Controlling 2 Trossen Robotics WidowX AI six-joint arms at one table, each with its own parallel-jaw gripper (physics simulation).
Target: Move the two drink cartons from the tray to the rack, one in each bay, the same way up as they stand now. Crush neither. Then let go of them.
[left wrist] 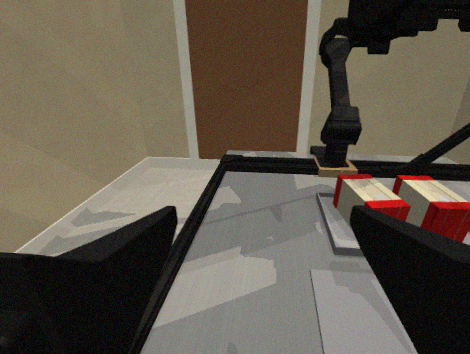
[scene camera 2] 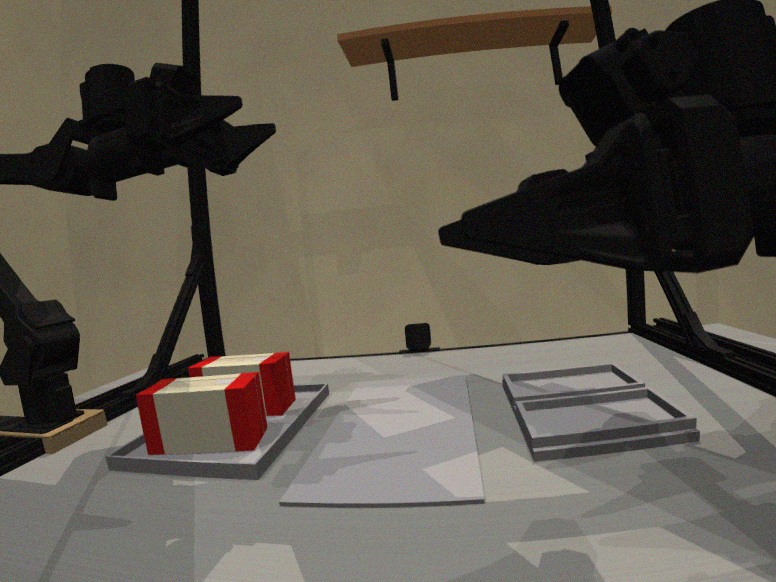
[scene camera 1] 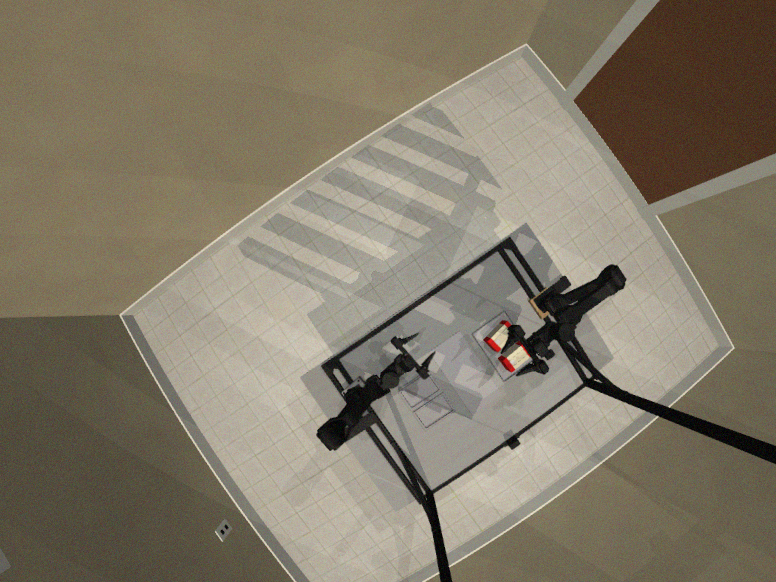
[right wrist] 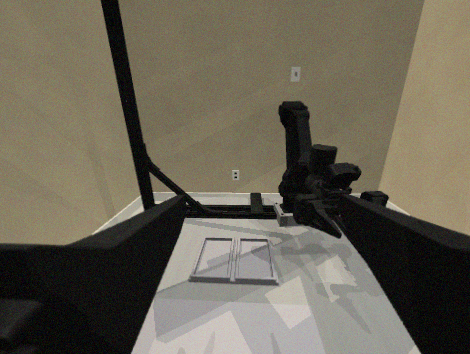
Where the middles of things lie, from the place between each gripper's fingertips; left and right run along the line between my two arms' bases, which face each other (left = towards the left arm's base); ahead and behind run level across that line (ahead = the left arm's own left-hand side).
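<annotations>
From my right hand, the grey tray (scene camera 2: 133, 457) is 100 mm to the right, 30 mm behind and 340 mm below. The grey mat (scene camera 2: 395, 443) is 60 mm behind that same right hand, 100 mm to the left of it and 350 mm below it.
As for my left hand, it's 100 mm to the left of the grey mat, 220 mm past it and 190 mm above it. The grey tray is 310 mm to the right of my left hand, 190 mm behind it and 190 mm below it.
</annotations>
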